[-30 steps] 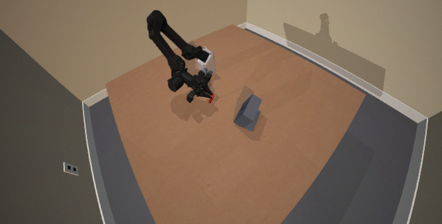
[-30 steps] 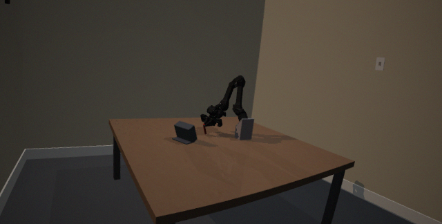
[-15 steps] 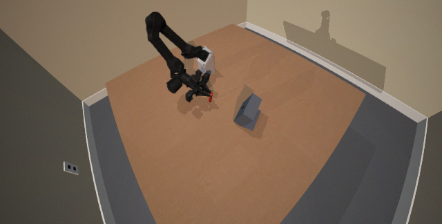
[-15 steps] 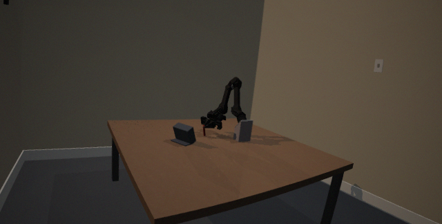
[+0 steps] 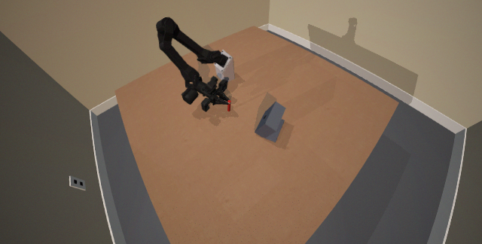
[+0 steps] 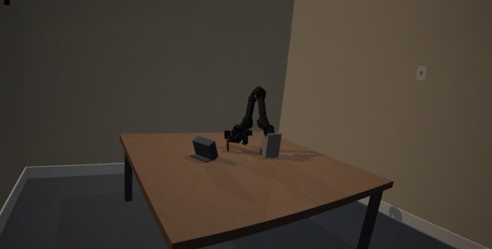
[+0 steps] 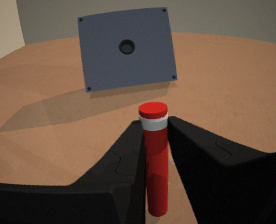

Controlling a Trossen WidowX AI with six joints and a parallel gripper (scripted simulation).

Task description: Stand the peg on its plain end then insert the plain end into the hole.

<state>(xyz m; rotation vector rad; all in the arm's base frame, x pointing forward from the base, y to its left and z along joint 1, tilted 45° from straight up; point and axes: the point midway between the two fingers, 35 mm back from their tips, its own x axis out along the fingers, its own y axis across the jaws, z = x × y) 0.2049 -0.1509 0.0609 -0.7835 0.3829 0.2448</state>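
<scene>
The red peg lies 10 mm below my gripper tip. Round my gripper tip: flat foot: 220 mm ahead, 90 mm to the left, 70 mm below; grey sloped panel: 190 mm ahead, 80 mm to the left, 20 mm below.
</scene>
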